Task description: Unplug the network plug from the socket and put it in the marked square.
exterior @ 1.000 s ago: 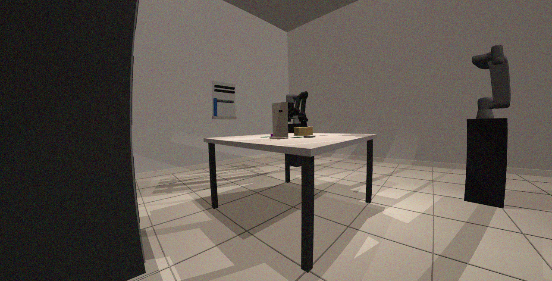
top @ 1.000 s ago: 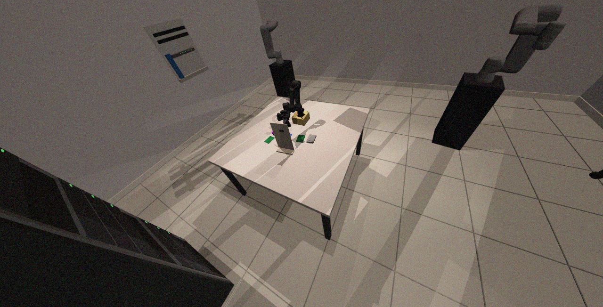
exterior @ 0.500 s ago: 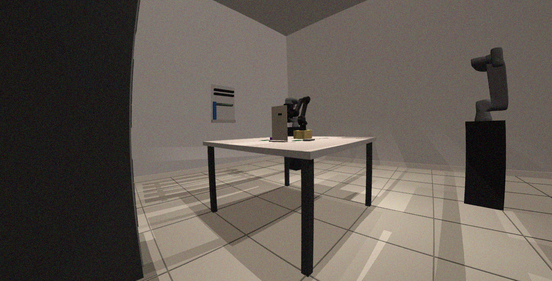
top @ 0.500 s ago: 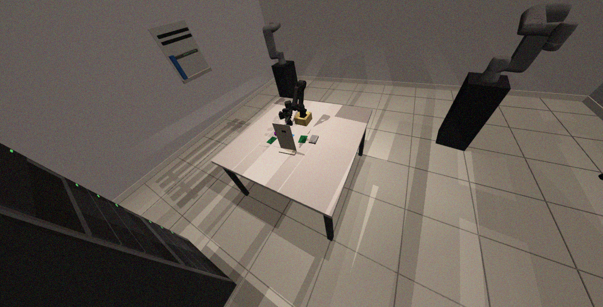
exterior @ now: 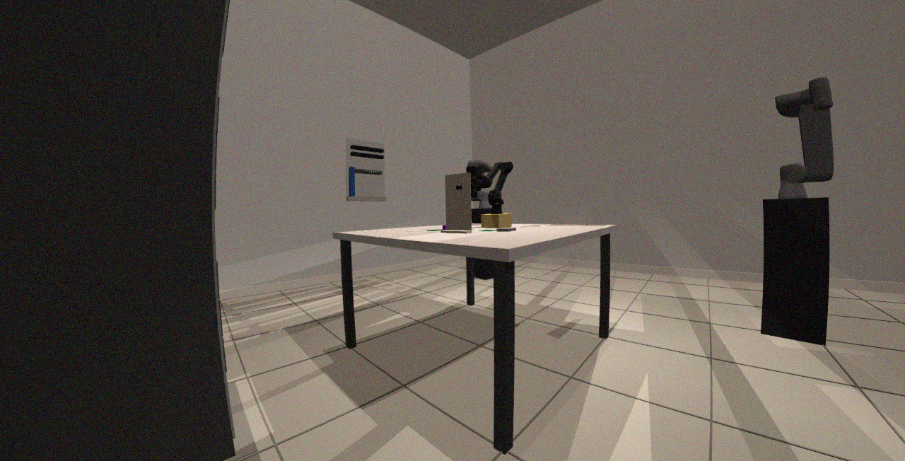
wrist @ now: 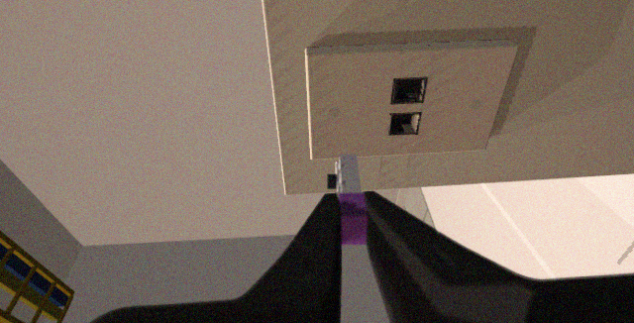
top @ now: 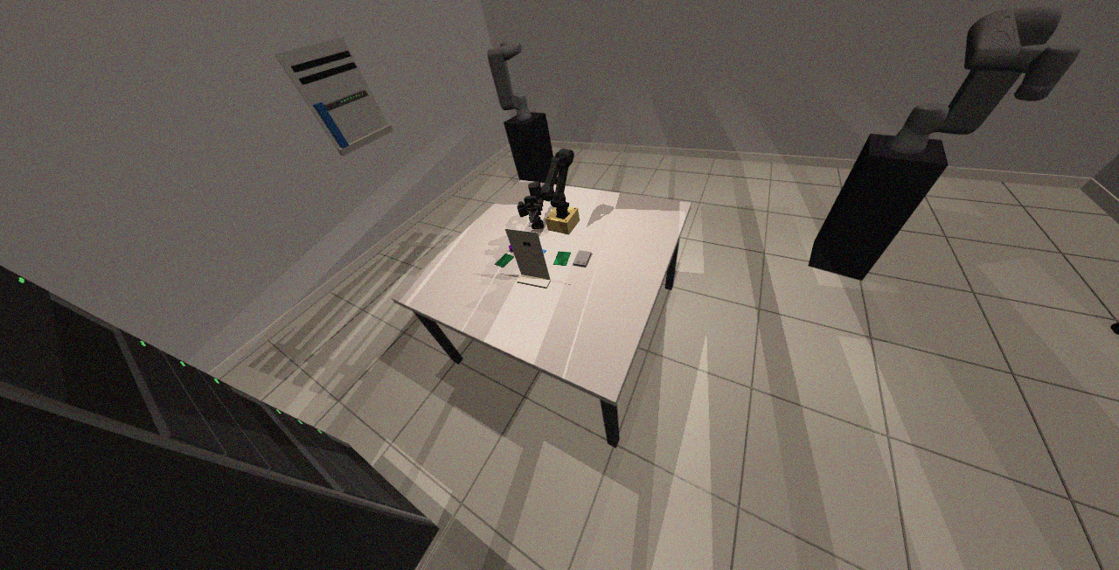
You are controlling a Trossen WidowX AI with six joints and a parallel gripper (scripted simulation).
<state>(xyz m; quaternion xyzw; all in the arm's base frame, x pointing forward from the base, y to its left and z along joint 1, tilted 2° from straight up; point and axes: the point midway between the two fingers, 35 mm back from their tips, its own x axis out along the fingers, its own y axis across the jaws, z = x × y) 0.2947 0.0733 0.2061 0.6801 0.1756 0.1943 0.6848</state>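
Now: gripper tip 4 cm past the blue marked square, 11 cm to the left of it and 29 cm above it. Round my gripper tip: grey piece 14 cm behind, 17 cm to the left, 28 cm below; then upright panel 10 cm ahead, 4 cm to the left, 14 cm below; then network plug right at my gripper tip.
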